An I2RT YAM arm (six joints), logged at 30 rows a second.
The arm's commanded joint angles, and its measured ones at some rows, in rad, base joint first. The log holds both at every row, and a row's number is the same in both.
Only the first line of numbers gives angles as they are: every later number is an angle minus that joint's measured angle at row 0.
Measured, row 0:
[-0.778 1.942 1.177 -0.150 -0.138 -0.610]
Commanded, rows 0 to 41:
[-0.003 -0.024 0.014 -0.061 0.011 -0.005]
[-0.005 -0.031 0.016 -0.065 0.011 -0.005]
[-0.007 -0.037 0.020 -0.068 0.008 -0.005]
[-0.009 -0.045 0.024 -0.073 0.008 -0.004]
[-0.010 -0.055 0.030 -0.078 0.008 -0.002]
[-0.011 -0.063 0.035 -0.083 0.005 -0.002]
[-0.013 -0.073 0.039 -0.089 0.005 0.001]
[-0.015 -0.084 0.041 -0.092 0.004 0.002]
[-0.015 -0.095 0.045 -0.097 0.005 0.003]
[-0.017 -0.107 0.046 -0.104 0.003 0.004]
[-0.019 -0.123 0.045 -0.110 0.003 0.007]
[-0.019 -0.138 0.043 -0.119 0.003 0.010]
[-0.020 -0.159 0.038 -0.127 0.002 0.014]
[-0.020 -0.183 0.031 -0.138 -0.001 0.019]
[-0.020 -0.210 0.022 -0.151 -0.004 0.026]
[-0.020 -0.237 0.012 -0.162 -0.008 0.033]
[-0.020 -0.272 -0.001 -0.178 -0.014 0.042]
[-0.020 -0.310 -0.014 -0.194 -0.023 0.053]
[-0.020 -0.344 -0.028 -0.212 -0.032 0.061]
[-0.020 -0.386 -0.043 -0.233 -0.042 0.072]
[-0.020 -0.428 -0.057 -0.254 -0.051 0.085]
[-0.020 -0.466 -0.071 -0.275 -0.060 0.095]
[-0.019 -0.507 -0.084 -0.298 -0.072 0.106]
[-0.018 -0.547 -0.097 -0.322 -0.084 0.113]
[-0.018 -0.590 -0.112 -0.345 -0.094 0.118]
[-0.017 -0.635 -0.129 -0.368 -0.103 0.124]
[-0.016 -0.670 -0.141 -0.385 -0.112 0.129]
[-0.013 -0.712 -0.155 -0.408 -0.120 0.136]
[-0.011 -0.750 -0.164 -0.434 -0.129 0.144]
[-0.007 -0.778 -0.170 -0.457 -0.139 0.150]
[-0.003 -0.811 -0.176 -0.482 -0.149 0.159]
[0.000 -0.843 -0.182 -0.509 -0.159 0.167]
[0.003 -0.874 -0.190 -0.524 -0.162 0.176]
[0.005 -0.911 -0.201 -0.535 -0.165 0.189]
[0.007 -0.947 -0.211 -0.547 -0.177 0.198]
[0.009 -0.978 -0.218 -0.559 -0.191 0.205]
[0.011 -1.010 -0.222 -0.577 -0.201 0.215]
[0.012 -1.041 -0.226 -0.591 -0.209 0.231]
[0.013 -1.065 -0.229 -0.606 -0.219 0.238]
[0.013 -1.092 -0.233 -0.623 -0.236 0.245]
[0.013 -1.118 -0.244 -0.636 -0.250 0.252]
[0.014 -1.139 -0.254 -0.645 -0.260 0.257]
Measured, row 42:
[0.011 -1.101 -0.238 -0.577 -0.200 0.215]
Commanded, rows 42 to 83:
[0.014 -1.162 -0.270 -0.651 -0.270 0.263]
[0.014 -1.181 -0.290 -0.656 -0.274 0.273]
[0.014 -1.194 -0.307 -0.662 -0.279 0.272]
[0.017 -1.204 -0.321 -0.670 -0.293 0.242]
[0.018 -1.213 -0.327 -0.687 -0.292 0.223]
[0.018 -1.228 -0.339 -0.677 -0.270 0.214]
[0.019 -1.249 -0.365 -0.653 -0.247 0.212]
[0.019 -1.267 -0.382 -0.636 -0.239 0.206]
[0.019 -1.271 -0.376 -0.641 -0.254 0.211]
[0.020 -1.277 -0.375 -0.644 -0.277 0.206]
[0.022 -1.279 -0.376 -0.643 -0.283 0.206]
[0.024 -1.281 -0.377 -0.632 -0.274 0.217]
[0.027 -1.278 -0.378 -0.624 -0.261 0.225]
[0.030 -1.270 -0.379 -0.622 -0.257 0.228]
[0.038 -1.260 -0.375 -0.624 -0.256 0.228]
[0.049 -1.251 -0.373 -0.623 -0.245 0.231]
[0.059 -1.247 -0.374 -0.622 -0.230 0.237]
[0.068 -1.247 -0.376 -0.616 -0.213 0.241]
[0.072 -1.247 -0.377 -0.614 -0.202 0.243]
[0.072 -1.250 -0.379 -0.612 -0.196 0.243]
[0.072 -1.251 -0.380 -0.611 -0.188 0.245]
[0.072 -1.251 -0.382 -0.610 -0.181 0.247]
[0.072 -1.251 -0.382 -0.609 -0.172 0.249]
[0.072 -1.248 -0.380 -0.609 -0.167 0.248]
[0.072 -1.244 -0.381 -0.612 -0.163 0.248]
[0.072 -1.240 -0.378 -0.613 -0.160 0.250]
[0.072 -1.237 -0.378 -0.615 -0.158 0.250]
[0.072 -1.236 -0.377 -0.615 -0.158 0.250]
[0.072 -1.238 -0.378 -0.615 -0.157 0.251]
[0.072 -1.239 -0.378 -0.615 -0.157 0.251]
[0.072 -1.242 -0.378 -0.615 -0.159 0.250]
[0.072 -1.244 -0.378 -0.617 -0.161 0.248]
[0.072 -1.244 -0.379 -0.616 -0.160 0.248]
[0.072 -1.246 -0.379 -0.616 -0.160 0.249]
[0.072 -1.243 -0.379 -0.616 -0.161 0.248]
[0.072 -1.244 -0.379 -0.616 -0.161 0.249]
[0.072 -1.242 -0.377 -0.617 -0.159 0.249]
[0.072 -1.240 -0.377 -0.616 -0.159 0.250]
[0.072 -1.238 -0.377 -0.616 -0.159 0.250]
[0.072 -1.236 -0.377 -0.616 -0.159 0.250]
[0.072 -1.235 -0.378 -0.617 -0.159 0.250]
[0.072 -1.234 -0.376 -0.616 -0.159 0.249]
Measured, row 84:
[0.071 -1.236 -0.380 -0.636 -0.156 0.242]
